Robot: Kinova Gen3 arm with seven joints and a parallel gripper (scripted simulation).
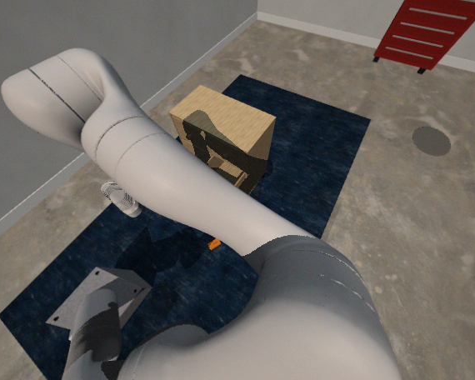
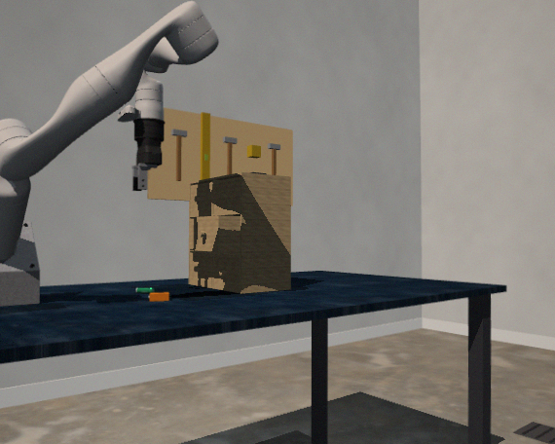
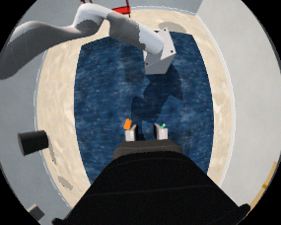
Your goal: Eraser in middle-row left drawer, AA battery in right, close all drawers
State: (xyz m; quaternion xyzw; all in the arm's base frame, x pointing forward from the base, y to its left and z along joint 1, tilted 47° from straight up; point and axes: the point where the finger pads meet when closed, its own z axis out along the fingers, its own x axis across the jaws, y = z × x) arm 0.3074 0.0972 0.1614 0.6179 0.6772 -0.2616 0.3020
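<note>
My hand is 280 mm above the green AA battery, 80 mm to the right of it and 40 mm short of it. From my hand the other things lie so: white eraser (340 mm ahead, 170 mm below, 150 mm to the left); orange block (280 mm below, 80 mm to the right, 20 mm ahead).
</note>
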